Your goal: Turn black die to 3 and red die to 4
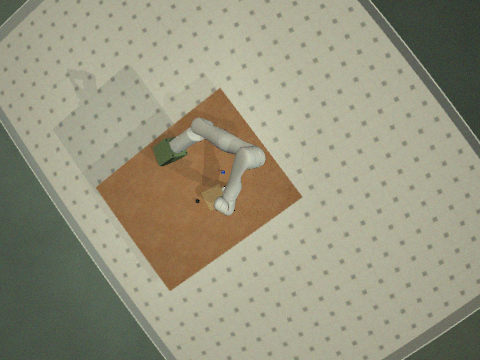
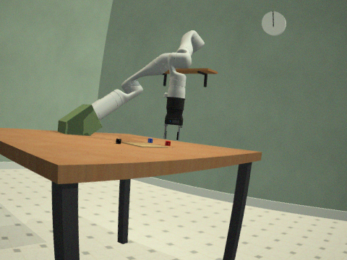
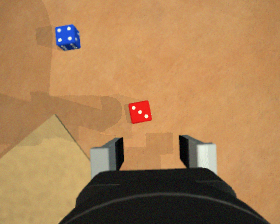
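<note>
My gripper is now 3 cm past the red die, 2 cm to the right of it and 4 cm above it. From my hand the other things lie so: tan mat 3 cm behind, 13 cm to the right, 5 cm below; blue die 14 cm behind, 2 cm to the left, 4 cm below; black die 8 cm behind, 24 cm to the right, 4 cm below.
</note>
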